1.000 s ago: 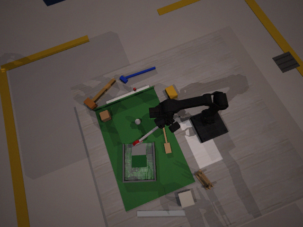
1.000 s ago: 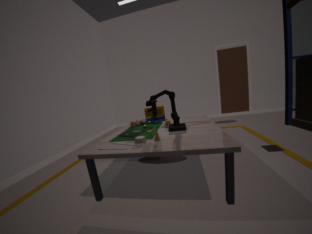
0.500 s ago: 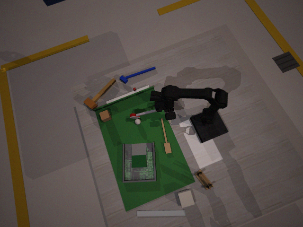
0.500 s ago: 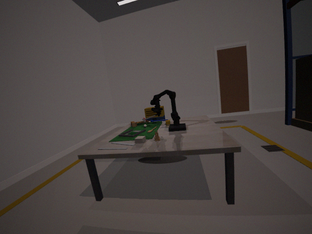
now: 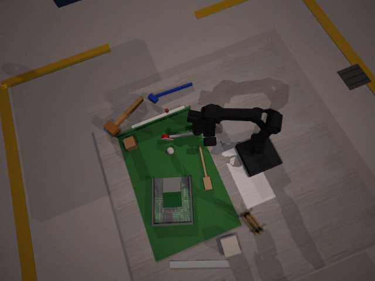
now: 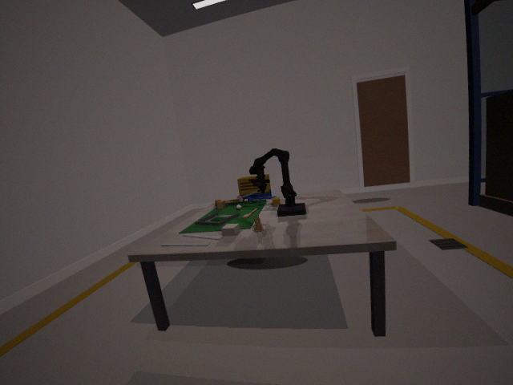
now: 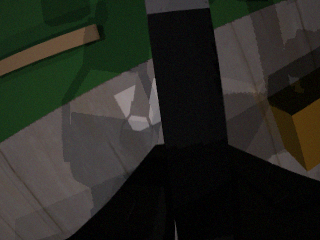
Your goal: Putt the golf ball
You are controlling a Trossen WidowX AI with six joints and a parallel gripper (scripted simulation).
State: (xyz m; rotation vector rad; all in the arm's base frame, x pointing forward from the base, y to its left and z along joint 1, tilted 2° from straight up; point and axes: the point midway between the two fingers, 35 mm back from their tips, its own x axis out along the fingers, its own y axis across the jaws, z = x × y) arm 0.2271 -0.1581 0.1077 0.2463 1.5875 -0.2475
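Now: gripper tip 11 cm short of the red putter and 3 cm to the left of it. Round my gripper tip: blue putter (38 cm to the right, 11 cm below, 10 cm ahead); then yellow block (13 cm to the right, 10 cm below, 8 cm behind); then white golf ball (23 cm ahead, 10 cm below, 1 cm to the right).
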